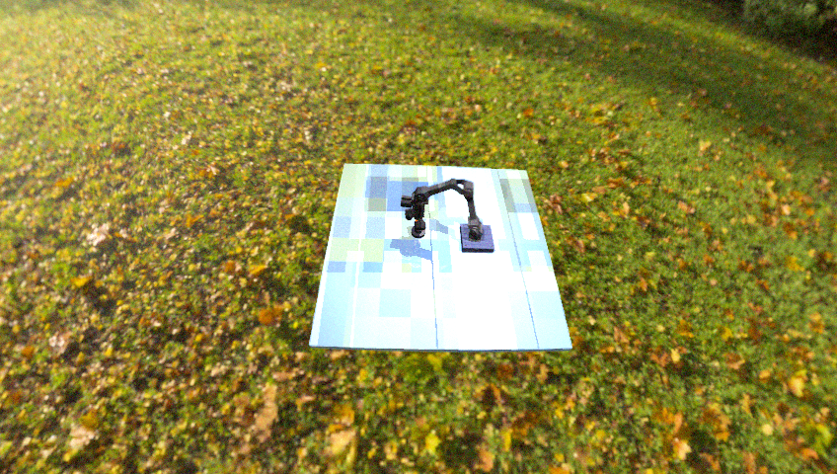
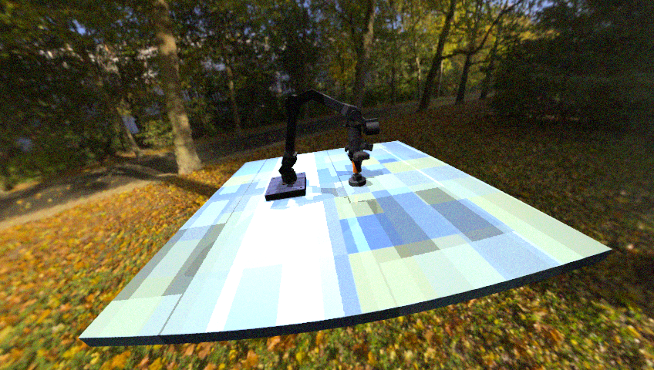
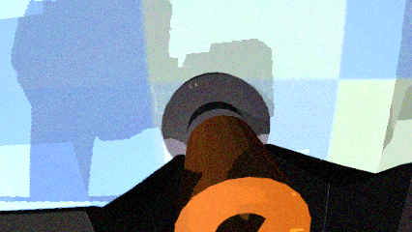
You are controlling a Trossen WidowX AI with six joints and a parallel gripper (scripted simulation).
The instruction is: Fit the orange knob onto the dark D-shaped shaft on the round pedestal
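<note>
Right now my gripper tip is 20 mm below the orange knob. The rest, counted from my gripper tip: round pedestal 40 mm below.
</note>
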